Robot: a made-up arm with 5 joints.
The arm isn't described. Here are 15 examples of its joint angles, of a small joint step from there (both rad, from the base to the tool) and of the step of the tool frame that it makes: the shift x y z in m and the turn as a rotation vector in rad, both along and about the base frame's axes.
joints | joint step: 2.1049 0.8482 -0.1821 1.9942 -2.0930 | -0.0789 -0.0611 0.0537 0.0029 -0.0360
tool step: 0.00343 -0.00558 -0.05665 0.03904 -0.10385 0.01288
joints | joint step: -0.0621 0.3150 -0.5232 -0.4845 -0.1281 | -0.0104 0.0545 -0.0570 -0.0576 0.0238
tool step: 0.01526 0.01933 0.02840 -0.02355 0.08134 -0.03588
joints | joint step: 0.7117 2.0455 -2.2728 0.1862 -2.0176 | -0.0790 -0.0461 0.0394 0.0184 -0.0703
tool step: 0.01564 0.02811 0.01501 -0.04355 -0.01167 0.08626
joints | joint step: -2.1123 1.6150 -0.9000 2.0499 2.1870 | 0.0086 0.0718 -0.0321 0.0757 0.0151
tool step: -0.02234 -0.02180 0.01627 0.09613 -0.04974 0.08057
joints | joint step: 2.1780 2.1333 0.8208 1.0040 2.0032 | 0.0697 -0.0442 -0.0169 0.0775 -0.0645
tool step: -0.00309 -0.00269 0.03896 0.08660 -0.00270 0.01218
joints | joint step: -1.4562 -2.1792 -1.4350 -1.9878 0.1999 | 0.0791 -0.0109 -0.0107 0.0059 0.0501
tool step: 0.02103 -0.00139 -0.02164 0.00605 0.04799 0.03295
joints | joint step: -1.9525 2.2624 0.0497 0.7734 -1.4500 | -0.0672 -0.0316 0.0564 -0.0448 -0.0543
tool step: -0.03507 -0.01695 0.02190 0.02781 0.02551 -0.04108
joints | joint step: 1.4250 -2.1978 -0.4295 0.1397 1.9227 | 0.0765 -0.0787 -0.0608 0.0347 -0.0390
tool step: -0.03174 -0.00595 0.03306 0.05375 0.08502 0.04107
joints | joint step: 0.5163 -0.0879 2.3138 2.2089 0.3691 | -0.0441 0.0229 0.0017 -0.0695 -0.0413
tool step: 0.03773 -0.02040 0.02051 0.03762 -0.01689 -0.07820
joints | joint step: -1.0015 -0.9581 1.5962 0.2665 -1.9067 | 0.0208 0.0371 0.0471 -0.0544 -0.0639
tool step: -0.00652 -0.01633 0.02435 0.12988 -0.02930 0.03288
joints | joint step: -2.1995 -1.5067 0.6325 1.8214 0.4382 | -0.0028 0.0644 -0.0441 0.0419 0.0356
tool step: -0.00089 -0.00963 0.00378 0.02934 0.01512 -0.01940
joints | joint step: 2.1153 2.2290 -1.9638 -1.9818 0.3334 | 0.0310 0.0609 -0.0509 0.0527 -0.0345
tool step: 0.00652 -0.02019 0.03805 -0.12694 -0.01566 0.02725
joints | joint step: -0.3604 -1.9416 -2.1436 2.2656 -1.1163 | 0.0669 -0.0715 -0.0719 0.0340 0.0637
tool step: 0.00373 0.01192 0.00450 -0.03902 0.07341 0.00370
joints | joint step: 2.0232 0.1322 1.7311 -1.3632 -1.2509 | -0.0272 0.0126 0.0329 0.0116 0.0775
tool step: 0.00235 0.00445 -0.03119 -0.01856 -0.05351 -0.06813
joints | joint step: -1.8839 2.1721 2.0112 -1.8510 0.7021 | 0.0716 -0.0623 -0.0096 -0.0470 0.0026
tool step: 0.03508 -0.00121 -0.00586 -0.01871 0.04825 -0.01000
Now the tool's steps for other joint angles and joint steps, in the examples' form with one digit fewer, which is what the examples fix.
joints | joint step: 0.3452 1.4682 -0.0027 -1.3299 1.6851 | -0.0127 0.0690 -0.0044 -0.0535 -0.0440
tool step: 0.0231 -0.0015 0.0005 -0.0166 0.0401 -0.0214
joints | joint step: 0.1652 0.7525 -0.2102 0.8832 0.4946 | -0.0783 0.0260 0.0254 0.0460 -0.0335
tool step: 0.0678 0.0080 -0.0089 -0.0108 -0.1392 -0.0600
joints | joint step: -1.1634 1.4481 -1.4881 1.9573 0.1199 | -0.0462 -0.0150 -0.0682 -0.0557 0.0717
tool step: -0.0454 -0.0115 0.0060 -0.0494 -0.1044 0.0750
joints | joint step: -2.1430 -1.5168 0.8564 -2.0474 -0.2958 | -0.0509 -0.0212 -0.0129 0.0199 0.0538
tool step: -0.0288 -0.0039 0.0216 -0.0112 -0.0022 0.0086
